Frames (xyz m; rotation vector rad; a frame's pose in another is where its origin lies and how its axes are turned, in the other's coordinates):
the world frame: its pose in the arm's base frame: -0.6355 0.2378 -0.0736 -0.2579 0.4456 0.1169
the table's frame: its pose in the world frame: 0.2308 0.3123 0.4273 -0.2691 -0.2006 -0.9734
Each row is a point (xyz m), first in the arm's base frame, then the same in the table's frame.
Working: the arm's base frame: its pose in the table's frame: 0.6342 -0.0867 -0.3801 0.6942 -0.0675 0.7493

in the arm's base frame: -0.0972 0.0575 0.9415
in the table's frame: 0.6962 -0.6824 0.3551
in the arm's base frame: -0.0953 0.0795 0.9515
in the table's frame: 0.6852 -0.6758 0.3756
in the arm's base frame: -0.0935 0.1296 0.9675
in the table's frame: 0.6571 -0.6582 0.4164
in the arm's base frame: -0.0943 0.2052 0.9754
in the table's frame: 0.6090 -0.6239 0.4644
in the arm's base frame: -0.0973 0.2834 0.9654
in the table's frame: 0.5544 -0.5789 0.4992
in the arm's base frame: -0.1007 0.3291 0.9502
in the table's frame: 0.5196 -0.5479 0.5118
